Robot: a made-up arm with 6 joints. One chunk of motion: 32 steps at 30 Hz.
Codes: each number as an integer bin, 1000 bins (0 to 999) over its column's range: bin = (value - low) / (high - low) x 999, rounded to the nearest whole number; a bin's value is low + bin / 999 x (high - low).
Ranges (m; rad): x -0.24..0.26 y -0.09..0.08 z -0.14..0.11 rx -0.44..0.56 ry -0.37..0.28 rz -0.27..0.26
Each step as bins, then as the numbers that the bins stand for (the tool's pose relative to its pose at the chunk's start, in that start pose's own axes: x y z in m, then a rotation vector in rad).
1 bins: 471 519 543 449 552 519
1 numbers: -0.0043 -0.0017 -0.0041 0.0094 -0.0108 0.0053
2 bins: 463 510 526 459 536 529
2 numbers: -0.0083 -0.0032 -0.0084 0.0195 -0.0213 0.0107
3 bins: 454 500 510 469 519 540
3 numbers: -0.0128 -0.0049 -0.0124 0.0295 -0.0323 0.0165
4 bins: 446 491 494 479 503 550
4 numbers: -0.0168 -0.0064 -0.0164 0.0395 -0.0427 0.0218
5 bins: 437 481 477 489 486 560
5 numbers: -0.0213 -0.0081 -0.0206 0.0495 -0.0538 0.0271
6 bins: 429 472 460 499 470 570
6 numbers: -0.0253 -0.0097 -0.0249 0.0595 -0.0642 0.0324
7 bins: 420 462 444 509 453 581
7 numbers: -0.0298 -0.0114 -0.0289 0.0695 -0.0753 0.0382
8 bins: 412 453 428 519 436 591
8 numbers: -0.0338 -0.0129 -0.0329 0.0795 -0.0863 0.0435
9 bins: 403 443 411 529 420 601
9 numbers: -0.0383 -0.0146 -0.0371 0.0895 -0.0967 0.0488
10 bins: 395 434 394 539 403 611
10 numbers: -0.0423 -0.0161 -0.0414 0.0995 -0.1078 0.0542
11 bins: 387 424 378 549 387 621
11 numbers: -0.0463 -0.0178 -0.0454 0.1095 -0.1182 0.0595
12 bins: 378 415 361 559 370 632
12 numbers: -0.0508 -0.0194 -0.0497 0.1196 -0.1293 0.0653
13 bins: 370 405 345 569 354 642
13 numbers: -0.0548 -0.0211 -0.0537 0.1296 -0.1397 0.0706
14 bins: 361 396 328 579 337 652
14 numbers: -0.0593 -0.0226 -0.0579 0.1396 -0.1507 0.0759
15 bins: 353 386 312 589 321 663
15 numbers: -0.0633 -0.0243 -0.0619 0.1496 -0.1611 0.0817
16 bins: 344 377 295 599 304 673
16 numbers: -0.0678 -0.0258 -0.0662 0.1596 -0.1722 0.0870
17 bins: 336 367 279 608 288 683
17 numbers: -0.0718 -0.0275 -0.0702 0.1686 -0.1826 0.0924
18 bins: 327 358 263 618 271 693
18 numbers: -0.0763 -0.0291 -0.0742 0.1786 -0.1937 0.0977
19 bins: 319 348 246 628 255 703
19 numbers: -0.0803 -0.0308 -0.0784 0.1886 -0.2041 0.1030
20 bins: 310 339 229 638 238 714
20 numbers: -0.0848 -0.0323 -0.0827 0.1986 -0.2151 0.1088
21 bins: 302 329 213 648 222 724
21 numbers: -0.0888 -0.0340 -0.0867 0.2086 -0.2256 0.1141
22 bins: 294 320 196 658 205 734
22 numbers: -0.0929 -0.0355 -0.0910 0.2187 -0.2366 0.1194
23 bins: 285 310 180 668 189 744
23 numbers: -0.0974 -0.0372 -0.0950 0.2287 -0.2470 0.1247
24 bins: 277 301 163 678 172 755
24 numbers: -0.1014 -0.0388 -0.0992 0.2387 -0.2581 0.1306
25 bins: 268 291 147 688 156 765
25 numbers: -0.1059 -0.0405 -0.1032 0.2487 -0.2685 0.1359
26 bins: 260 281 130 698 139 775
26 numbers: -0.1099 -0.0422 -0.1075 0.2587 -0.2796 0.1412
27 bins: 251 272 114 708 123 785
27 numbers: -0.1144 -0.0437 -0.1115 0.2687 -0.2900 0.1465
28 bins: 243 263 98 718 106 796
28 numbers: -0.1184 -0.0452 -0.1155 0.2787 -0.3010 0.1523
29 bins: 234 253 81 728 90 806
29 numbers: -0.1229 -0.0469 -0.1197 0.2887 -0.3114 0.1576
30 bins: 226 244 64 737 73 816
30 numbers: -0.1269 -0.0485 -0.1240 0.2977 -0.3225 0.1629
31 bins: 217 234 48 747 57 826
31 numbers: -0.1314 -0.0502 -0.1280 0.3077 -0.3329 0.1682
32 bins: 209 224 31 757 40 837
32 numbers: -0.1354 -0.0519 -0.1322 0.3178 -0.3440 0.1741
